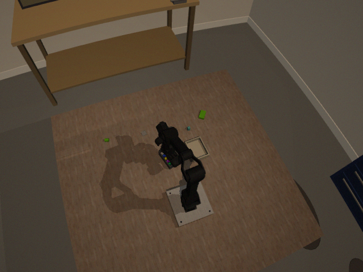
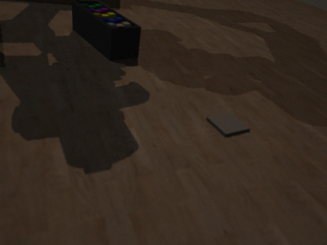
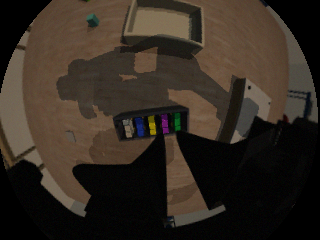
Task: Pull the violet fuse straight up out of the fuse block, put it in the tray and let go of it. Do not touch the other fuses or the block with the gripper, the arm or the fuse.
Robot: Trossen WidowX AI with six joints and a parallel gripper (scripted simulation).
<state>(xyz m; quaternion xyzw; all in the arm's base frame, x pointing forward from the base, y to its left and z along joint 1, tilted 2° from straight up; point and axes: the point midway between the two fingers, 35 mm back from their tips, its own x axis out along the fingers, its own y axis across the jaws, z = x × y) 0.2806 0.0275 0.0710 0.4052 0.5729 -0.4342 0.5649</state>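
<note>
Now: the violet fuse 50 mm below my gripper tip. Also, from my gripper tip: small grey plate: 230 mm ahead, 90 mm to the left, 70 mm below; beige tray: 30 mm ahead, 180 mm to the right, 70 mm below.
</note>
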